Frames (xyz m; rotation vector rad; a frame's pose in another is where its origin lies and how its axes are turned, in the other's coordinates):
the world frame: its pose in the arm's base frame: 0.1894 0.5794 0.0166 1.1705 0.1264 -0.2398
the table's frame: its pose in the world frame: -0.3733 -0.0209 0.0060 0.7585 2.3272 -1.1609
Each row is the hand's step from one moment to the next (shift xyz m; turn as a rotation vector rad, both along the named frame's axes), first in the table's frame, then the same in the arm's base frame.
Working: the table's frame: its pose in the arm's base frame: -0.1772 0.6112 0.0832 -1.2437 -2.7205 -0.2295

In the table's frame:
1: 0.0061 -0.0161 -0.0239 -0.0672 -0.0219 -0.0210
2: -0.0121 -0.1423 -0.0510 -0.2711 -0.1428 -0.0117
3: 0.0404 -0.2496 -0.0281 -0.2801 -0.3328 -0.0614
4: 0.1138 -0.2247 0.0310 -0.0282 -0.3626 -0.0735
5: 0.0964 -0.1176 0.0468 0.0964 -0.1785 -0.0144
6: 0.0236 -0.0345 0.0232 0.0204 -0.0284 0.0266
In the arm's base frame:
1: -0.0146 -0.0106 0.0233 0.0283 -0.0678 0.0060
2: -0.0968 -0.1109 0.0363 0.0681 -0.2945 -0.0517
3: -0.2138 -0.1371 0.0153 -0.0671 -0.4337 -0.0199
4: -0.2463 -0.0552 -0.0265 -0.2521 -0.2696 0.0377
5: -0.1547 0.0043 -0.0367 -0.1970 -0.0471 0.0183
6: -0.0430 -0.0003 -0.0209 -0.0365 0.0019 -0.0244

